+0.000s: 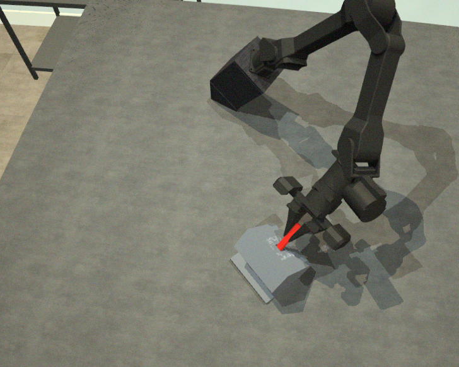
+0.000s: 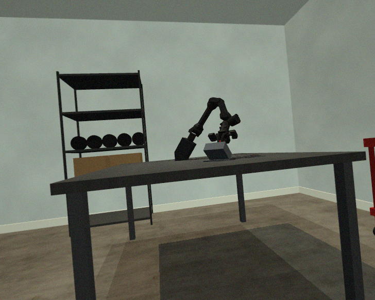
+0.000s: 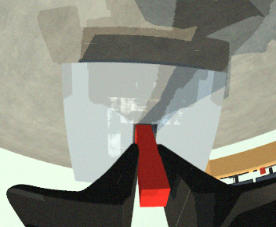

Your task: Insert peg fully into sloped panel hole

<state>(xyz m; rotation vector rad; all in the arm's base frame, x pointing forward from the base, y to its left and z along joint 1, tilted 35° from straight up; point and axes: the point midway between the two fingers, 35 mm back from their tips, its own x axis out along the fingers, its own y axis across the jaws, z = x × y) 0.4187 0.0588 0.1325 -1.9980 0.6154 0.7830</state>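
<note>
My hand is 20 mm to the left of the red peg, 20 mm short of it and 20 mm above it.
</note>
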